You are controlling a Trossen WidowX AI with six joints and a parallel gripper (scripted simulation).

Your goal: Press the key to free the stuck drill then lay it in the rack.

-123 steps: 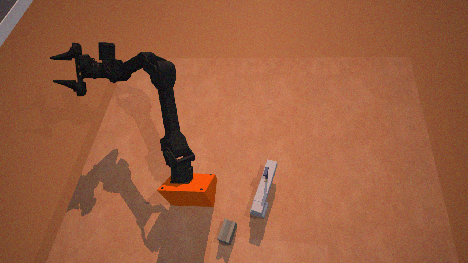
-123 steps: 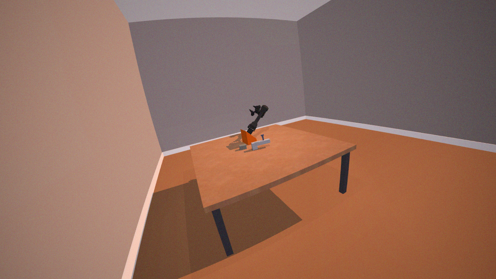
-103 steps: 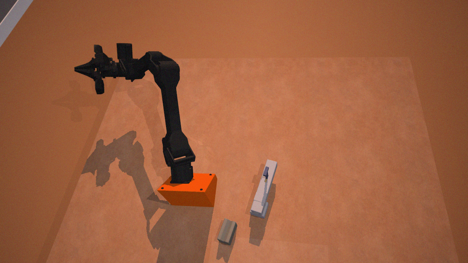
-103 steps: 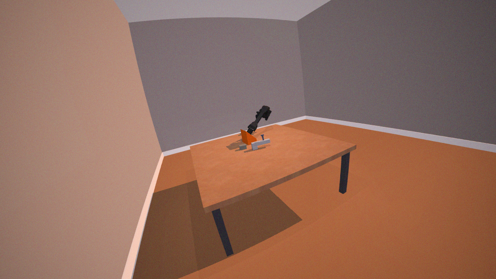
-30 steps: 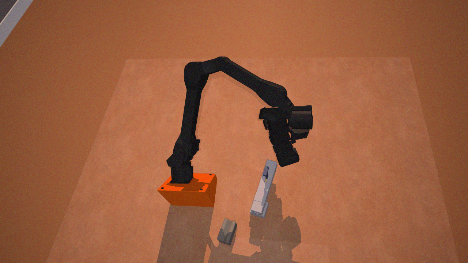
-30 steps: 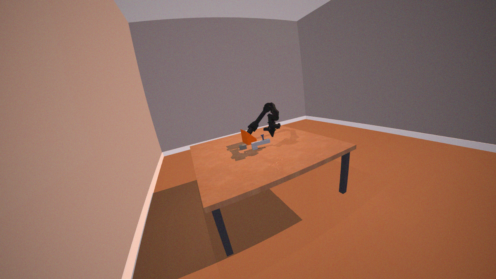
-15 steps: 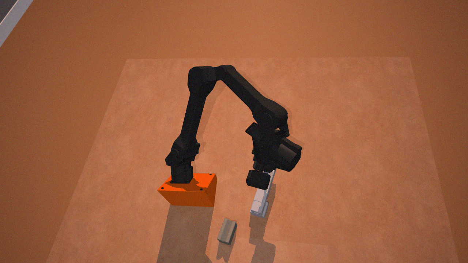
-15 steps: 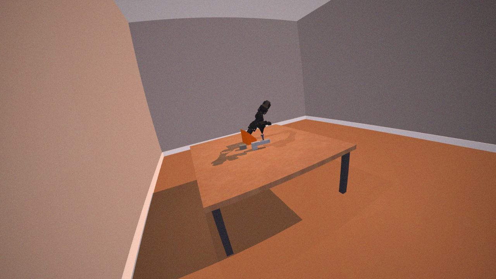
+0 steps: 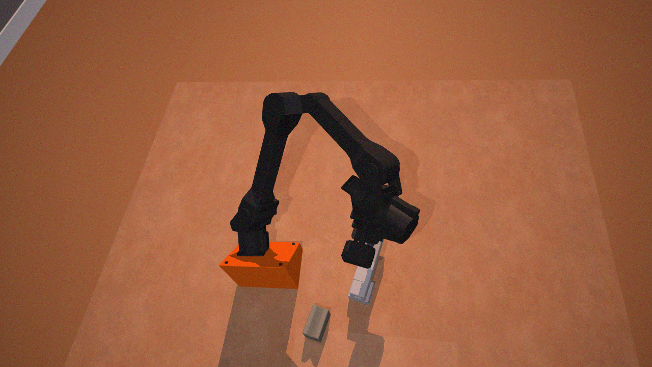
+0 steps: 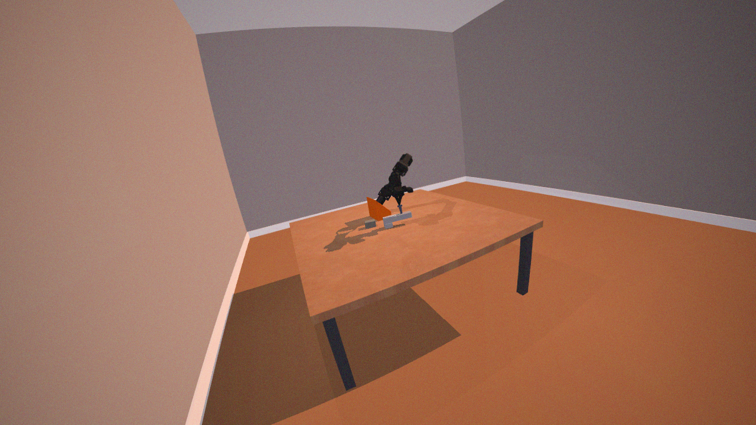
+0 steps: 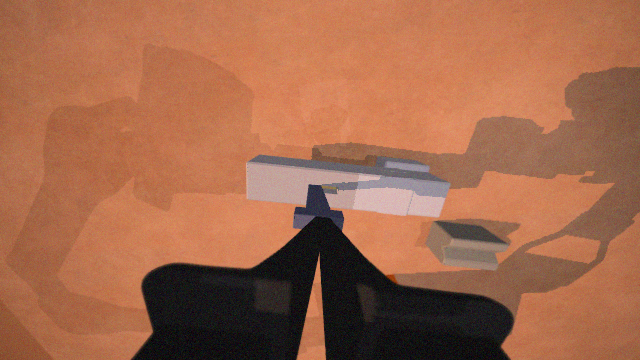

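Right now the blue-grey key is 3 cm below my gripper tip. From my gripper tip the other things lie so: grooved block (13 cm behind, 16 cm to the right, 11 cm below); then pale grey fixture (1 cm behind, 3 cm to the right, 9 cm below).
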